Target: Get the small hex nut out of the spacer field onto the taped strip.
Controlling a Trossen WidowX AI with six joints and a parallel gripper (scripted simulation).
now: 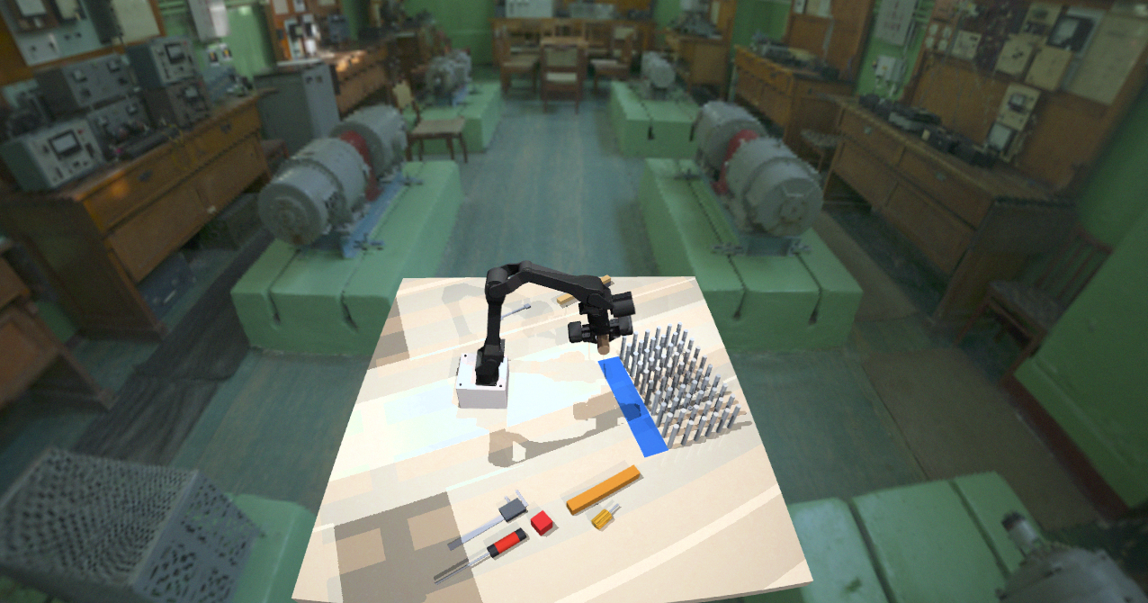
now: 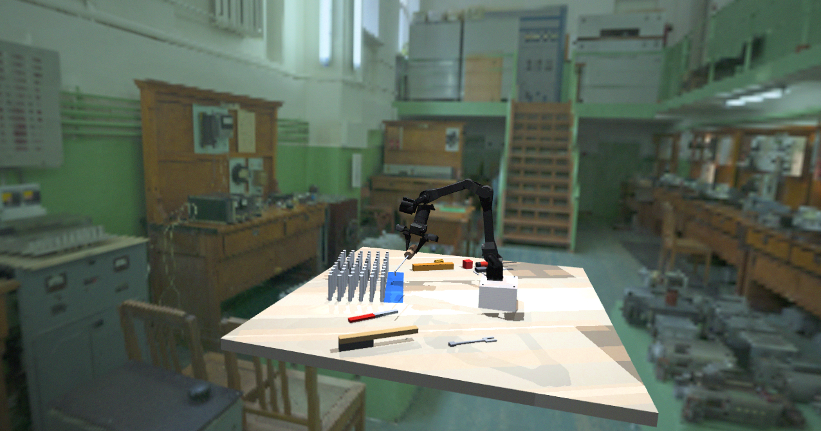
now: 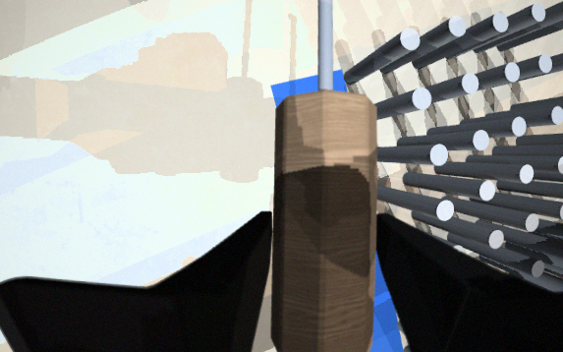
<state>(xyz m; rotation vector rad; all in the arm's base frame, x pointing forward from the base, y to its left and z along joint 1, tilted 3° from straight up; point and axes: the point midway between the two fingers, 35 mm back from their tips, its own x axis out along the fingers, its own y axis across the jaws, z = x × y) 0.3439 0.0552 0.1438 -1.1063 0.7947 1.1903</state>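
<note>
My gripper tip is now 10 cm short of the blue taped strip, 9 cm to the left of it and 19 cm above it. Also, from my gripper tip: grey wrench (32 cm behind, 35 cm to the left, 19 cm below); then yellow-handled scraper (2 cm behind, 48 cm to the right, 18 cm below); then orange bar (1 cm behind, 40 cm to the right, 18 cm below).
</note>
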